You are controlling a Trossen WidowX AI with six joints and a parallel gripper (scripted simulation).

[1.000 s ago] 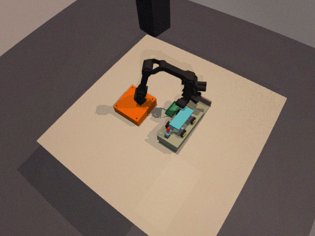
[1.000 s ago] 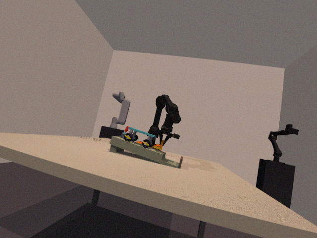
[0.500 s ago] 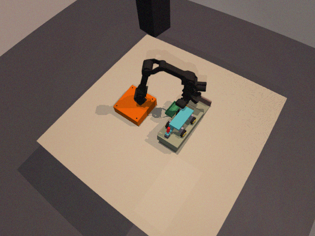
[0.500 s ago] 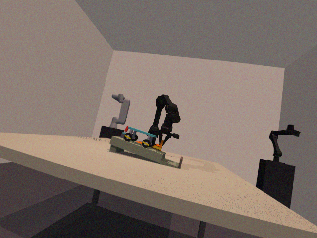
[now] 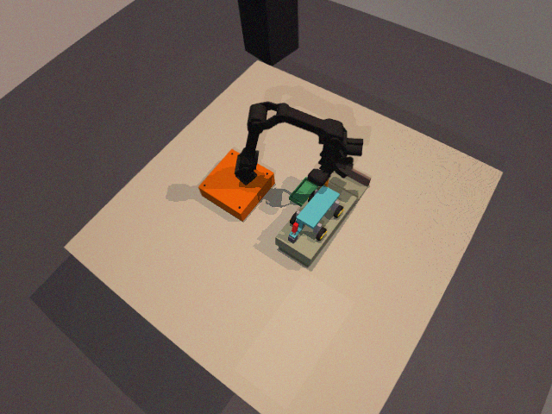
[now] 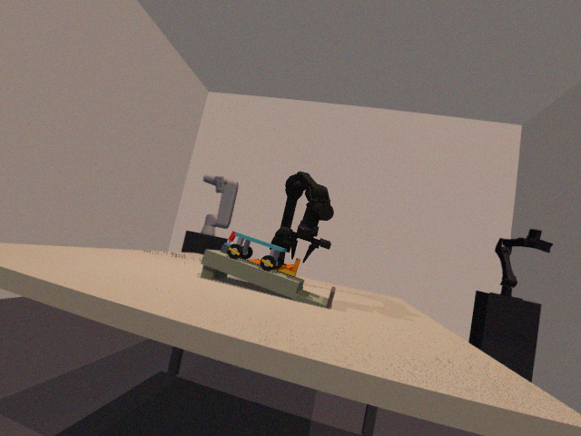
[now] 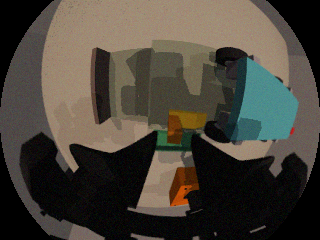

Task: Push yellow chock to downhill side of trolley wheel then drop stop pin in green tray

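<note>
Now: gripper tip 3 cm above the yellow chock, 2 cm to the left of it and 1 cm short of it. Also, from my gripper tip: dark stop bar (15 cm to the left, 9 cm below, 3 cm ahead); trolley (13 cm to the right, 7 cm ahead); green tray (12 cm below, 6 cm behind, 4 cm to the right).
</note>
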